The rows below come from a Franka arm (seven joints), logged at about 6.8 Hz.
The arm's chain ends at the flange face. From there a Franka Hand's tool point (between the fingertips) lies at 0.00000 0.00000 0.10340 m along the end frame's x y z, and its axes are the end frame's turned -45 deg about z.
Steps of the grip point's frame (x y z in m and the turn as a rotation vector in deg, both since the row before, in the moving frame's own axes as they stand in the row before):
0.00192, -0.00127, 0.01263, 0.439, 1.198, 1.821
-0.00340, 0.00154, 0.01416, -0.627, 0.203, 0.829
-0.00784, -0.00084, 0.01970, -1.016, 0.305, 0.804
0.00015, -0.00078, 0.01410, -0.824, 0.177, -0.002
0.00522, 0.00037, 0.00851, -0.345, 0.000, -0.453
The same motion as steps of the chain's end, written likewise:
-0.00054, -0.00018, 0.01266, 1.158, 0.537, 1.821
-0.00237, 0.00294, 0.01417, -0.300, 0.587, 0.829
-0.00782, 0.00403, 0.01972, -0.503, 0.934, 0.804
-0.00172, -0.00148, 0.01411, -0.457, 0.708, -0.002
0.00351, -0.00387, 0.00851, -0.244, 0.244, -0.453

